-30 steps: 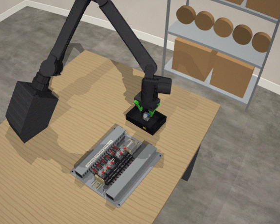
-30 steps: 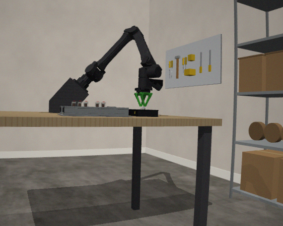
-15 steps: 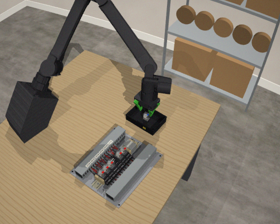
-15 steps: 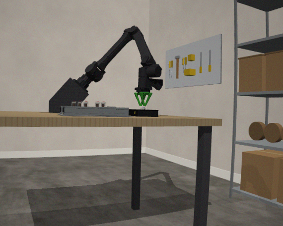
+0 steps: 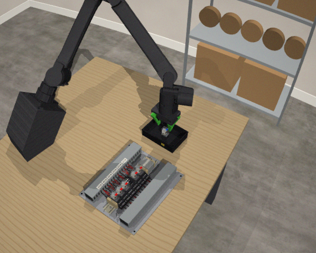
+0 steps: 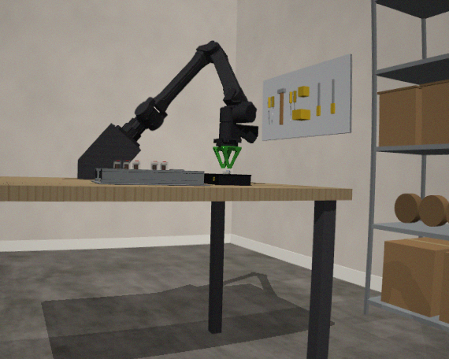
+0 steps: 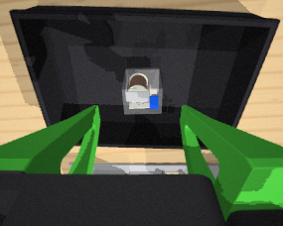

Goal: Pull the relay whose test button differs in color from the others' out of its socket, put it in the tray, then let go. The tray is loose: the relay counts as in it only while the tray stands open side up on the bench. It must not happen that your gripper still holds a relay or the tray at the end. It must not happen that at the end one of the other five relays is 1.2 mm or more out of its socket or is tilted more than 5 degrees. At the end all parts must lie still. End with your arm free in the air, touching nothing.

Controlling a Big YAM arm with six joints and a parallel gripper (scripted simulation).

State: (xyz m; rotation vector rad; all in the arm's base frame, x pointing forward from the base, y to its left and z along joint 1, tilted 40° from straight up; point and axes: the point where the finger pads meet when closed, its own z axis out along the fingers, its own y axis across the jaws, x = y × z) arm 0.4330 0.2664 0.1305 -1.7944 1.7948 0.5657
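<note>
My gripper is now 40 mm above the grey relay. Also, from my hand: black tray 50 mm below.
</note>
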